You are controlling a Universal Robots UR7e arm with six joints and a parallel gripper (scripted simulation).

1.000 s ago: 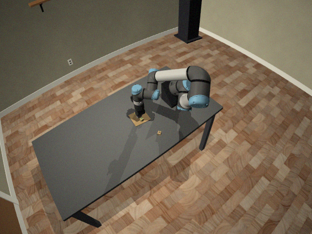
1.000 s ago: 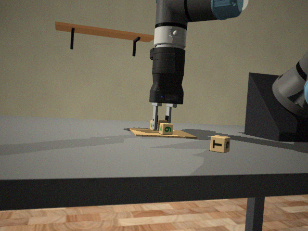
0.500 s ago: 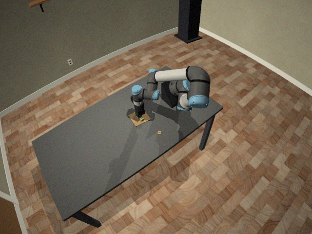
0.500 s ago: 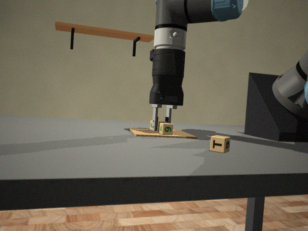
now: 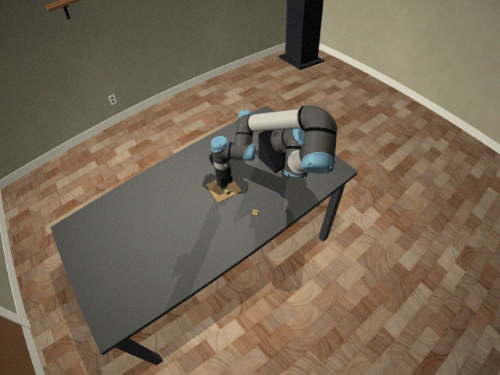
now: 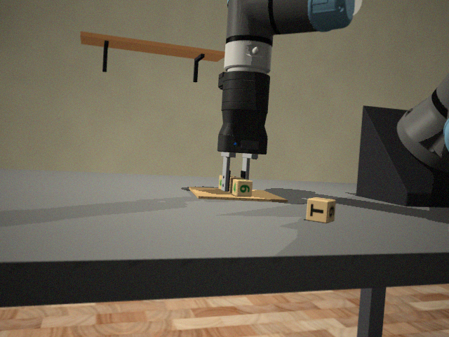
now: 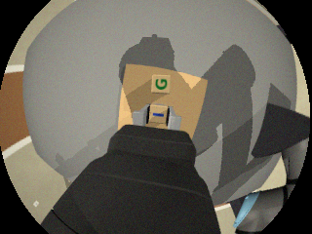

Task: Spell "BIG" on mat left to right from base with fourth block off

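The tan mat lies 2 cm below my hand. Round my hand: T block 4 cm behind, 23 cm to the left, 1 cm below.
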